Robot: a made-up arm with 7 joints.
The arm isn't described. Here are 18 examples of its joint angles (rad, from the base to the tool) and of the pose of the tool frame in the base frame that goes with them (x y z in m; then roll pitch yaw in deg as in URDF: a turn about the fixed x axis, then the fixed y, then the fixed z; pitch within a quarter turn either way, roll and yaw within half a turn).
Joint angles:
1: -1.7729 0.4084 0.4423 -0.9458 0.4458 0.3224 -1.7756
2: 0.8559 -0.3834 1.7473 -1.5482 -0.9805 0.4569 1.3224
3: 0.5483 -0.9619 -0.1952 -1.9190 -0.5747 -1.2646 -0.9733
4: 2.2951 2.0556 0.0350 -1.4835 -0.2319 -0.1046 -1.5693
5: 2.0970 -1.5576 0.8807 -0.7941 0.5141 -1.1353 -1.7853
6: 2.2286 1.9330 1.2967 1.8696 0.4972 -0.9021 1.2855
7: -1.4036 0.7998 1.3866 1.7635 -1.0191 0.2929 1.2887
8: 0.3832 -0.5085 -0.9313 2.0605 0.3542 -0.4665 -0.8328
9: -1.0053 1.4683 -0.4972 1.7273 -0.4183 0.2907 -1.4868
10: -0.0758 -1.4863 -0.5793 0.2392 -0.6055 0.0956 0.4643
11: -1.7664 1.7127 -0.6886 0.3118 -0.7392 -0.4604 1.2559
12: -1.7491 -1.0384 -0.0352 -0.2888 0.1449 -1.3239 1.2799
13: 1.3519 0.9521 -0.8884 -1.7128 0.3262 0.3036 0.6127
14: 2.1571 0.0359 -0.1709 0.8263 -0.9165 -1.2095 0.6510
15: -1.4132 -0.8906 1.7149 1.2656 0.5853 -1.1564 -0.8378
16: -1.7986 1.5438 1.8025 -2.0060 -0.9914 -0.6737 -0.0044
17: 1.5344 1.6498 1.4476 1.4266 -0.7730 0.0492 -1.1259
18: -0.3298 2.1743 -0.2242 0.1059 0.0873 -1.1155 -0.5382
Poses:
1: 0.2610 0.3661 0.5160 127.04 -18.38 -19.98
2: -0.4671 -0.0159 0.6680 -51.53 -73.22 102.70
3: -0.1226 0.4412 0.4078 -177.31 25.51 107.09
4: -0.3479 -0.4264 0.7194 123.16 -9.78 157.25
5: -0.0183 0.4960 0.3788 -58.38 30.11 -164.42
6: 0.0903 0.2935 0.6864 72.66 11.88 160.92
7: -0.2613 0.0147 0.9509 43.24 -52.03 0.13
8: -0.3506 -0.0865 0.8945 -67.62 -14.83 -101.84
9: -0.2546 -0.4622 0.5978 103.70 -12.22 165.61
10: 0.3346 -0.2823 0.8189 -82.88 -37.70 -100.92
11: -0.0568 0.2005 0.2414 -162.62 25.29 -127.59
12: -0.3242 -0.0528 0.9842 9.68 39.92 164.68
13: -0.4011 0.0307 0.4222 -143.15 24.76 51.09
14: 0.4181 0.1591 0.5144 -60.13 -57.77 -56.28
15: -0.1617 -0.4241 0.7337 59.87 -60.01 -131.08
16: 0.2495 -0.4675 0.7908 -33.21 -17.34 -122.78
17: 0.1905 0.2380 0.8563 56.02 -63.37 15.51
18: -0.3009 -0.2623 0.3838 108.25 10.06 -171.31
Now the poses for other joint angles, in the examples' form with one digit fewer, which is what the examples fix.
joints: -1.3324 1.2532 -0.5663 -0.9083 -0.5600 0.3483 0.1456
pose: 0.224 0.330 0.551 93.4 -11.2 97.3
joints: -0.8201 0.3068 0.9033 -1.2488 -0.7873 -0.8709 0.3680
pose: -0.084 0.291 0.220 172.7 30.1 -158.5
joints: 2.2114 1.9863 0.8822 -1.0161 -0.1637 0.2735 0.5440
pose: -0.114 -0.506 0.492 126.4 -50.0 -62.9
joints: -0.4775 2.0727 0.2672 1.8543 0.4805 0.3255 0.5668
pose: -0.090 -0.210 0.930 -50.4 -3.8 88.7
